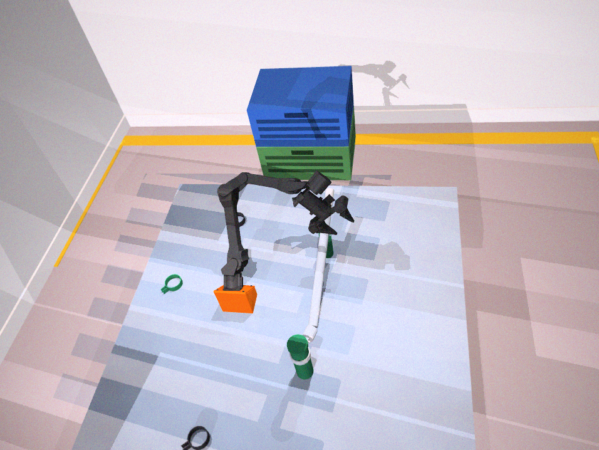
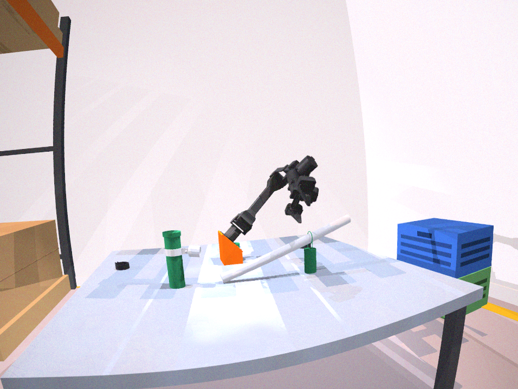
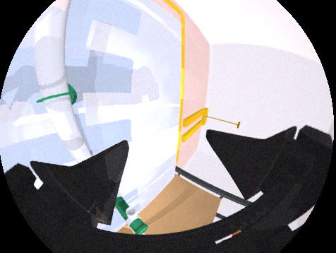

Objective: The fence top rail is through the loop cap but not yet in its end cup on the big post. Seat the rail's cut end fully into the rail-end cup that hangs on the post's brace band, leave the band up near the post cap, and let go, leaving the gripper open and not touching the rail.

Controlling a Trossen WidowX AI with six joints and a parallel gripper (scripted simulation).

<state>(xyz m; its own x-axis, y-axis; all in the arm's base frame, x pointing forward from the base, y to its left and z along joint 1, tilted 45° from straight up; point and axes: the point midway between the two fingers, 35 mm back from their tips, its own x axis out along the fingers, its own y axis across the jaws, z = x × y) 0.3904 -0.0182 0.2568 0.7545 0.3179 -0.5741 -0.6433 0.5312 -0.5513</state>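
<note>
The white brace band is 400 mm to the right of my gripper tip, 140 mm behind it and 110 mm below it. Also, from my gripper tip: short green post (140 mm below, 90 mm behind, 70 mm to the left).
</note>
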